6 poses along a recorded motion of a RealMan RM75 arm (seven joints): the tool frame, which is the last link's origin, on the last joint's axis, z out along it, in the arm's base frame.
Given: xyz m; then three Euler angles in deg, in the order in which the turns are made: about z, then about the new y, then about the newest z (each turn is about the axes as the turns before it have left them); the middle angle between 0 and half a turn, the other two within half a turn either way.
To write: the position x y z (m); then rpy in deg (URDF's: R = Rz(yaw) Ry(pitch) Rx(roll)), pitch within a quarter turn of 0, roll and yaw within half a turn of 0. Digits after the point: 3 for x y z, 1 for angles.
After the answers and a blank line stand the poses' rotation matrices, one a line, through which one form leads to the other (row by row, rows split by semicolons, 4 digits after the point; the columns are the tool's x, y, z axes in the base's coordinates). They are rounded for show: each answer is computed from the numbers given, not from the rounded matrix.
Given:
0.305 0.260 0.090 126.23 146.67 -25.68
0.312 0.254 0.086 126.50 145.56 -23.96
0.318 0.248 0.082 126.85 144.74 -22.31
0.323 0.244 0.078 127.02 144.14 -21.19
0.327 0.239 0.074 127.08 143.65 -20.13
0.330 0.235 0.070 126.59 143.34 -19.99
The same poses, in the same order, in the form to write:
0.305 0.260 0.090 -164.1 29.7 -23.8
0.312 0.254 0.086 -164.4 31.1 -25.2
0.318 0.248 0.082 -165.0 32.3 -26.5
0.323 0.244 0.078 -165.4 33.1 -27.4
0.327 0.239 0.074 -165.8 33.8 -28.4
0.330 0.235 0.070 -165.7 34.1 -29.0

0.7946 -0.5130 -0.3247; -0.3513 -0.8247 0.4432; -0.4952 -0.2381 -0.8355
0.7747 -0.5354 -0.3364; -0.3643 -0.8128 0.4546; -0.5168 -0.2297 -0.8247
0.7568 -0.5544 -0.3462; -0.3768 -0.8029 0.4620; -0.5341 -0.2191 -0.8165
0.7436 -0.5681 -0.3527; -0.3857 -0.7953 0.4677; -0.5462 -0.2117 -0.8105
0.7305 -0.5819 -0.3574; -0.3958 -0.7872 0.4729; -0.5565 -0.2040 -0.8054
0.7238 -0.5911 -0.3559; -0.4015 -0.7804 0.4794; -0.5611 -0.2041 -0.8022

